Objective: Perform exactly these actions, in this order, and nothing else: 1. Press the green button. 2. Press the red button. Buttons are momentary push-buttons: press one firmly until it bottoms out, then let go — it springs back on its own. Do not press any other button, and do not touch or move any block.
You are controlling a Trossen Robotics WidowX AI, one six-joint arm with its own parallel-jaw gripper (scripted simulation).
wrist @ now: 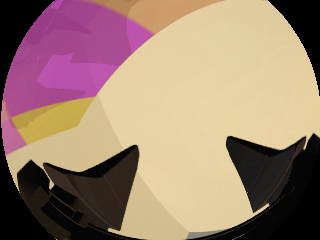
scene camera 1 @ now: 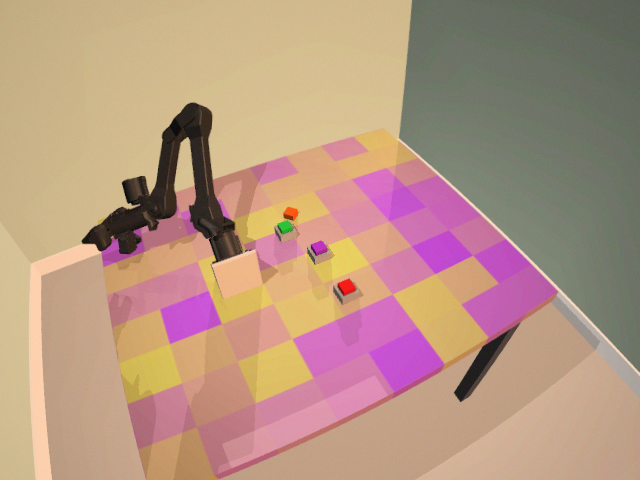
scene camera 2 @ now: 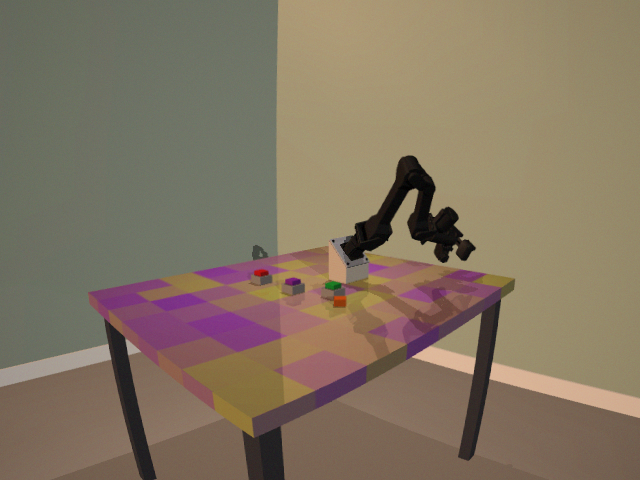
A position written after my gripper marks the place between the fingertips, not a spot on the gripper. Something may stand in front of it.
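Observation:
My gripper [scene camera 1: 89,236], [wrist: 184,146], [scene camera 2: 468,242]: open, holding nothing.

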